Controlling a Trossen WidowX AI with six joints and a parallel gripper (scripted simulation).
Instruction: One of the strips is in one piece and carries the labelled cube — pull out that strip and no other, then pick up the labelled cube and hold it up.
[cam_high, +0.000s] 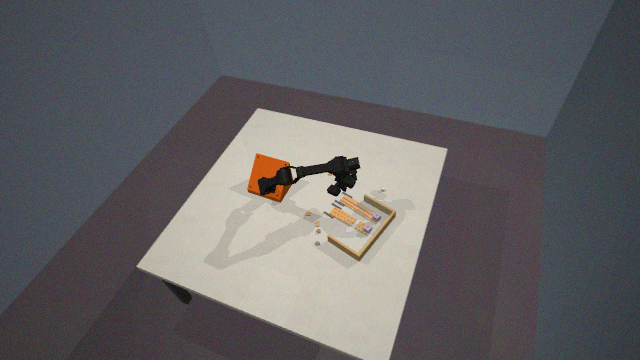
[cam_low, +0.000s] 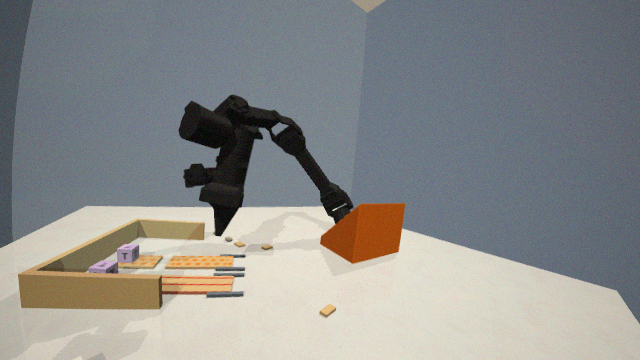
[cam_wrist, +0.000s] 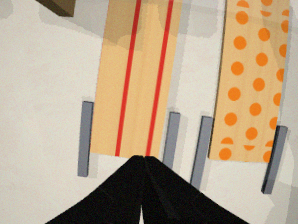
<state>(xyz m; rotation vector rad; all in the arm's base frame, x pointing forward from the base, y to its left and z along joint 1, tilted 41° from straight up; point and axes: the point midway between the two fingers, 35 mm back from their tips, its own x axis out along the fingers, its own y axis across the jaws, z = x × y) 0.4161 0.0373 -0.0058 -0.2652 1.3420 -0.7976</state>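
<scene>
Now: the striped strip 90 mm ahead of my gripper tip, 30 mm to the right of it and 90 mm below it.
</scene>
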